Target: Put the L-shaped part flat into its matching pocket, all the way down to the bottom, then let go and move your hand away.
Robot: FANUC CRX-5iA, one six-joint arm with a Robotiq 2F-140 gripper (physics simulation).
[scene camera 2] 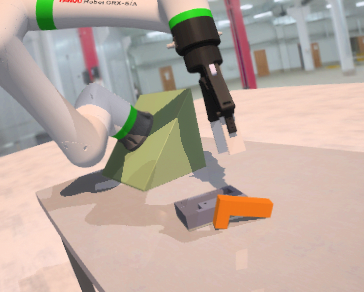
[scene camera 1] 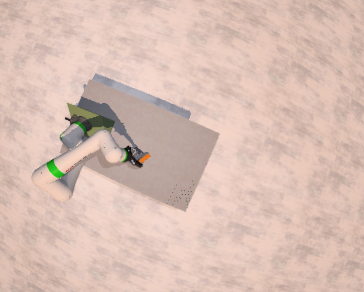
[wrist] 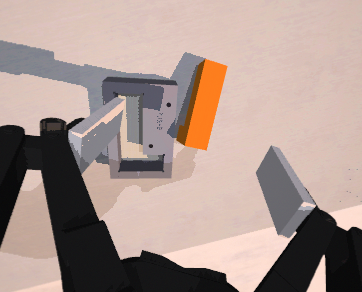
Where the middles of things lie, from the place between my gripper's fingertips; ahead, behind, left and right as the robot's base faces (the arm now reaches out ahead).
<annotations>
My hand is 3 cm short of the orange L-shaped part [scene camera 2: 226, 205], 2 cm to the left of it and 11 cm above it. From my hand the other things lie so: grey pocket block [scene camera 2: 195, 212] 6 cm behind, 3 cm to the right, 12 cm below.
</annotations>
